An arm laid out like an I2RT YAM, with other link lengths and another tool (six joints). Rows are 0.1 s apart.
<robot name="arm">
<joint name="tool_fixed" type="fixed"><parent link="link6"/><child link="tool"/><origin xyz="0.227 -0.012 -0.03" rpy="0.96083 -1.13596 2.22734"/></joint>
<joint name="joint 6" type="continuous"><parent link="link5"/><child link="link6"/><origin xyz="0.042 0 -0.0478"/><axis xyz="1 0 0"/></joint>
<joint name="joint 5" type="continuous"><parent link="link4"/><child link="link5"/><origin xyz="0.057 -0.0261 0.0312"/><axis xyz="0 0 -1"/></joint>
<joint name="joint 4" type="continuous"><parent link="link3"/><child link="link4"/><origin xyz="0.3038 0.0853 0.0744"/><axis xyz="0 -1 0"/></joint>
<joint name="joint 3" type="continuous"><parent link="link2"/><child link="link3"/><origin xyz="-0.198 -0.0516 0"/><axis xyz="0 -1 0"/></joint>
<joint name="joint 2" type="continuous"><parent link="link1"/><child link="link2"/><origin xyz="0.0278 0.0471 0.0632"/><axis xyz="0 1 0"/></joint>
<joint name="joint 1" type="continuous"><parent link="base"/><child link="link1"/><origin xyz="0 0 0.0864"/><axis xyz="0 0 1"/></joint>
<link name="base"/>
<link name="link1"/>
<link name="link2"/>
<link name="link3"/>
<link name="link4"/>
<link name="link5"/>
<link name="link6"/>
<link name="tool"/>
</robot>
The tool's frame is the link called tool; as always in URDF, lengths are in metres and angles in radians. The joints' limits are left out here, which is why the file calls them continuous.
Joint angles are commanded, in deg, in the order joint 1, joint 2, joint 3, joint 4, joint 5, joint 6. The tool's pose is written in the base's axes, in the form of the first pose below.
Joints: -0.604, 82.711, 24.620, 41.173, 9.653, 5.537
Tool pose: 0.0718 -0.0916 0.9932 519.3; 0.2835 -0.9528 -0.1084 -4.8; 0.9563 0.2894 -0.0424 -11.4; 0 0 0 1
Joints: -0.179, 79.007, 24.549, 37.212, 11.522, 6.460
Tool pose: 0.0823 -0.1179 0.9896 517.5; 0.2760 -0.9514 -0.1363 -9.0; 0.9576 0.2844 -0.0458 -0.1; 0 0 0 1
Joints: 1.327, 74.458, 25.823, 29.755, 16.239, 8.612
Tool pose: 0.1181 -0.1724 0.9779 512.7; 0.2611 -0.9448 -0.1981 -15.7; 0.9581 0.2787 -0.0666 14.7; 0 0 0 1
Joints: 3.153, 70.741, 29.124, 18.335, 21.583, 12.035
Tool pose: 0.1923 -0.2273 0.9547 502.1; 0.2331 -0.9344 -0.2694 -21.8; 0.9532 0.2744 -0.1267 25.3; 0 0 0 1
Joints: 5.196, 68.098, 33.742, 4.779, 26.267, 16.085
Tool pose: 0.2847 -0.2660 0.9209 484.9; 0.2026 -0.9223 -0.3291 -23.4; 0.9370 0.2803 -0.2087 34.4; 0 0 0 1
